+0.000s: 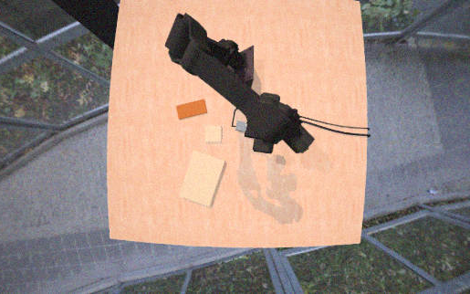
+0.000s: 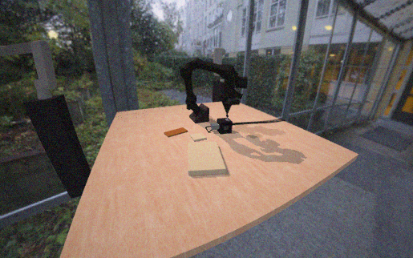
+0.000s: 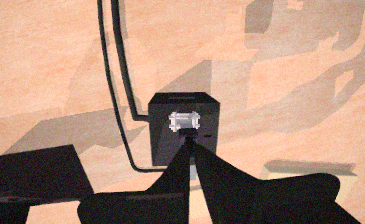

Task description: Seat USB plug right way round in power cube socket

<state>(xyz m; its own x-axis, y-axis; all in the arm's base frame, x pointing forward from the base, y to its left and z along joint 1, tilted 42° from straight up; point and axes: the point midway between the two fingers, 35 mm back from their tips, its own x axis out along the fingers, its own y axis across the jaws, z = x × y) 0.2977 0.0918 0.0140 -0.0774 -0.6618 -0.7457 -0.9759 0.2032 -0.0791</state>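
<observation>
Now: gripper tip 10 mm to the right of the USB socket and 50 mm above it. Round my gripper tip: small pale block (200 mm to the right, 120 mm below); then dark USB plug (20 mm below); then orange tile (120 mm behind, 290 mm to the right, 120 mm below).
</observation>
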